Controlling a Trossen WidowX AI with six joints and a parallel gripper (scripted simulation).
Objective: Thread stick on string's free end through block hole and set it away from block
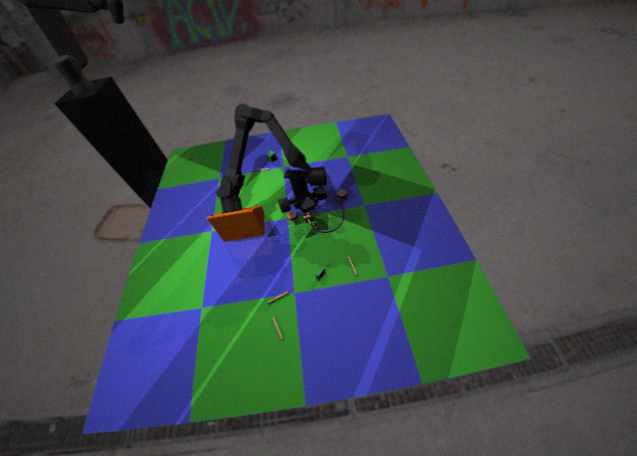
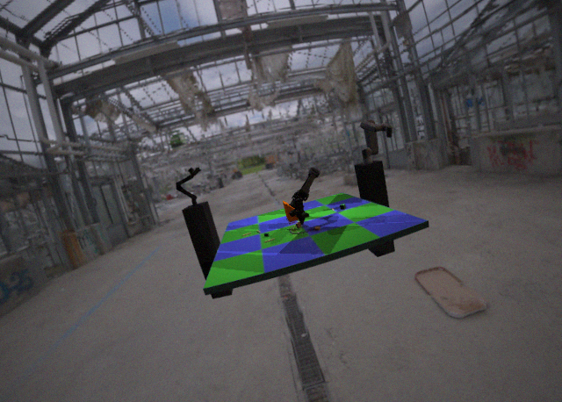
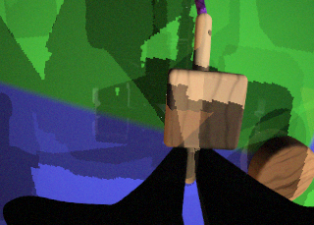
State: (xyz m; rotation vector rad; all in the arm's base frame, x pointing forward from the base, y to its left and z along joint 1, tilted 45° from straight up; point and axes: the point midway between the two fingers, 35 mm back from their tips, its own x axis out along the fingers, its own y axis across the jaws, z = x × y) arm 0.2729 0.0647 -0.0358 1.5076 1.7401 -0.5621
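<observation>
My gripper tip is now 30 mm to the left of the wooden block, 10 mm below it and 10 mm short of it. Also, from my gripper tip: thin wooden stick 40 mm to the right, 10 mm ahead, 10 mm above; round wooden button 160 mm ahead, 80 mm to the left; purple string 60 mm to the right, 20 mm ahead, 10 mm above.
</observation>
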